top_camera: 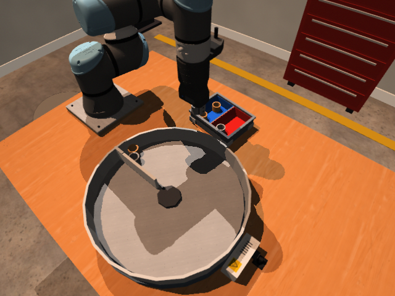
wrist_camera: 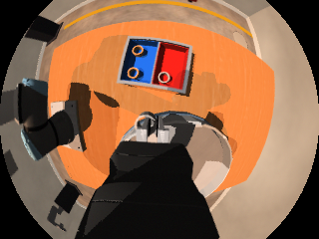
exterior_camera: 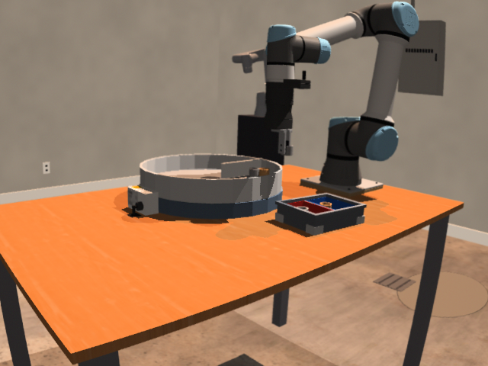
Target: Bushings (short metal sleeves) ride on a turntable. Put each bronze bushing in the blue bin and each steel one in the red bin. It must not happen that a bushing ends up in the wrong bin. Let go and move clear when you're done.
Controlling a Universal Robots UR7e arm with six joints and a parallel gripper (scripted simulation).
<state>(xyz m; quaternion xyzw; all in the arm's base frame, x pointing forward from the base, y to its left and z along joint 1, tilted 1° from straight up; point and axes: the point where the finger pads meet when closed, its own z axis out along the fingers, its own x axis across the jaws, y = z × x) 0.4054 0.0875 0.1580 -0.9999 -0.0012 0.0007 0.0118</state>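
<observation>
Right now the bin is 15 cm below my hand, 13 cm to the left of it and 1 cm behind it. Also, from my hand: turntable (22 cm to the right, 12 cm below, 7 cm ahead).
</observation>
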